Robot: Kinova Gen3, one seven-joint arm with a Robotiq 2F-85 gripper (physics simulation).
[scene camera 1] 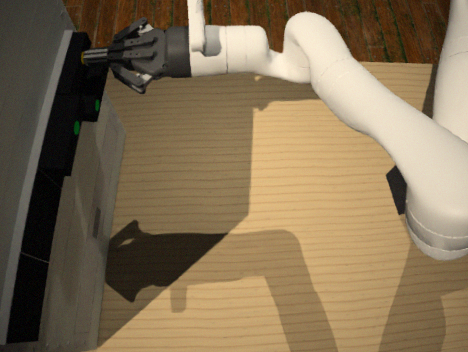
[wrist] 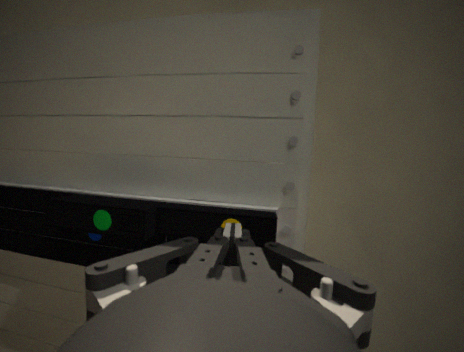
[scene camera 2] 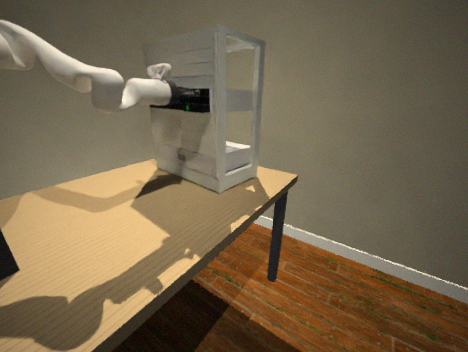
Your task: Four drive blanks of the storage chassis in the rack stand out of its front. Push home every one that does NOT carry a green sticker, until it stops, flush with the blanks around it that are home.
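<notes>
The black drive blank with a yellow sticker is at the chassis's right end, upper row. My gripper is shut and empty, its fingertips at the sticker, seemingly touching and partly covering it. Whether this blank is fully flush, I cannot tell. An upper-row blank with a green sticker stands out left of it. A lower-row blank with a green sticker stands out below; the gripper hides it in the wrist view. A blue sticker shows partly in the lower row; its blank's depth is unclear.
The grey rack stands on the wooden table. Pale panels cover its front above the chassis, with several round knobs along the right post. Pale panels also lie below. The wall is behind the rack.
</notes>
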